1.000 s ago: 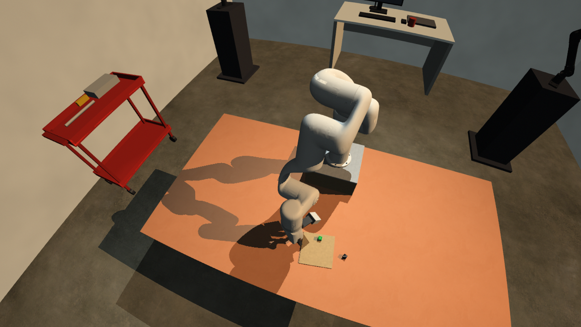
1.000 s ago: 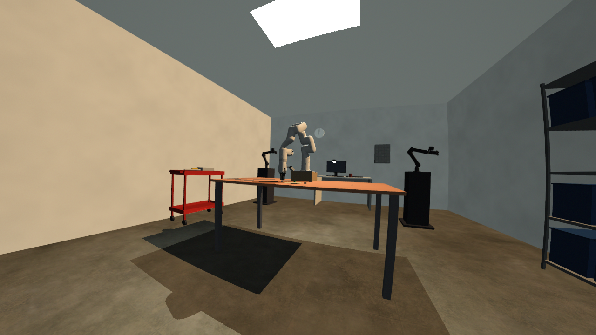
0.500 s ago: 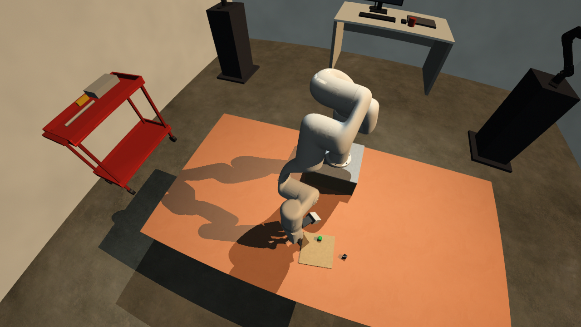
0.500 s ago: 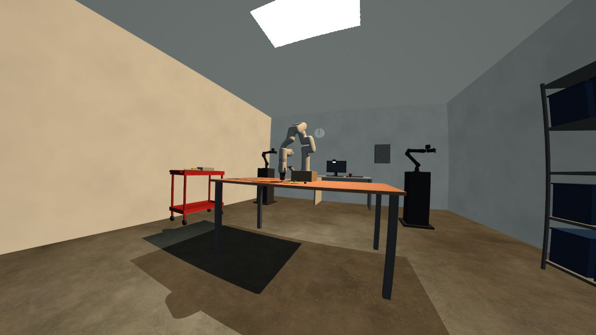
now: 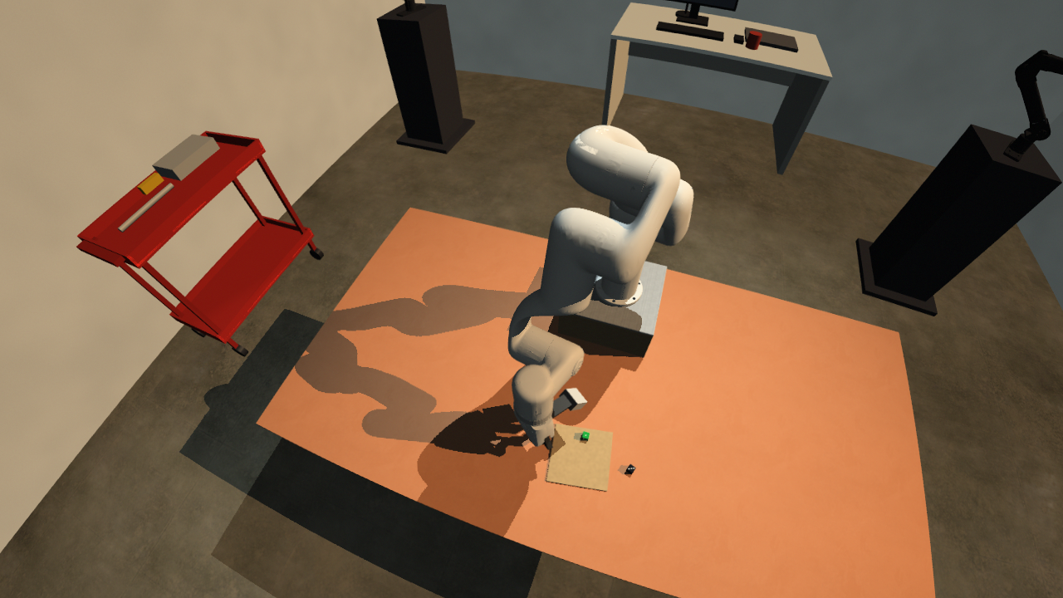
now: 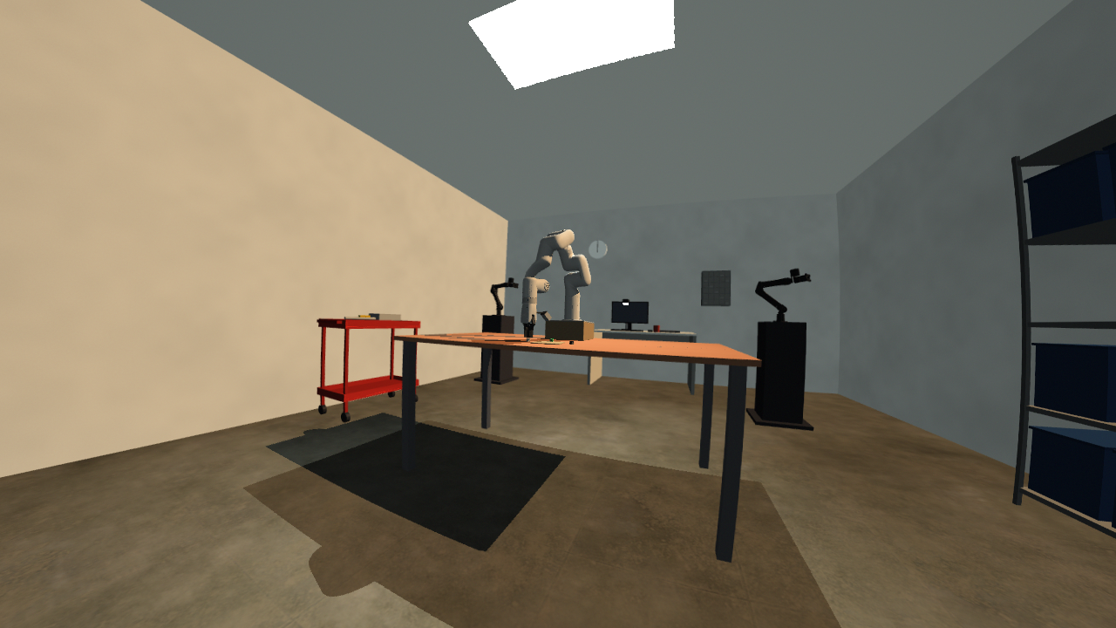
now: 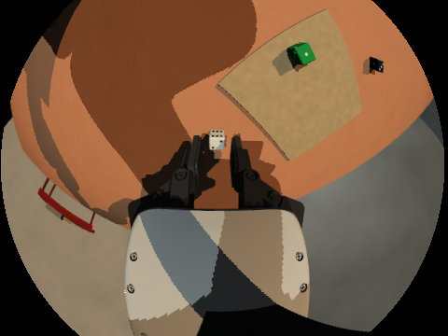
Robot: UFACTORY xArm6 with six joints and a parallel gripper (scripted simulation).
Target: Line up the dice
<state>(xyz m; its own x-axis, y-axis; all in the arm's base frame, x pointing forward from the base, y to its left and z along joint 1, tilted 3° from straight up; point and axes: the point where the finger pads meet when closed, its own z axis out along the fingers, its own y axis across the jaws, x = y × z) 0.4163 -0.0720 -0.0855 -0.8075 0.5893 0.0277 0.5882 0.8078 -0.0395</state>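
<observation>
Now: the white die 30 mm below my hand. The rest, counted from my hand: black die 240 mm to the left, 30 mm below; then green die 40 mm behind, 110 mm to the left, 30 mm below; then tan mat 10 mm ahead, 120 mm to the left, 40 mm below.
</observation>
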